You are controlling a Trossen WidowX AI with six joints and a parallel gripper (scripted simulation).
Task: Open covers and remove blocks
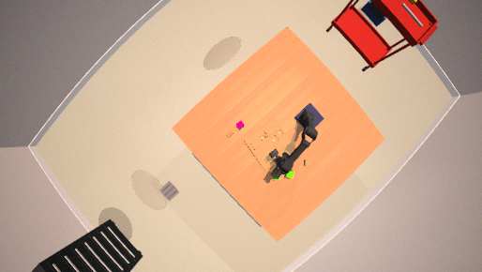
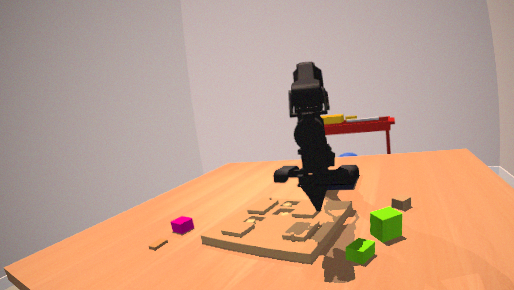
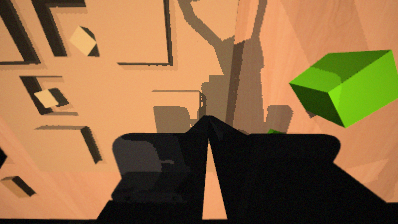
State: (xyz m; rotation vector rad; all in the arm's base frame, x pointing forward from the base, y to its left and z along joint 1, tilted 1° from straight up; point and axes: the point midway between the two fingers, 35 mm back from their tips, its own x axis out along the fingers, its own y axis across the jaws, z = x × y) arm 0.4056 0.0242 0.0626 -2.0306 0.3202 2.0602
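My gripper tip is now 110 mm to the left of the tan puzzle board, 70 mm past it and 50 mm above it. Also, from my gripper tip: magenta block (390 mm to the right, 50 mm below, 50 mm behind); then small green block (110 mm ahead, 90 mm to the left, 50 mm below); then large green block (150 mm to the left, 40 mm below, 30 mm ahead).
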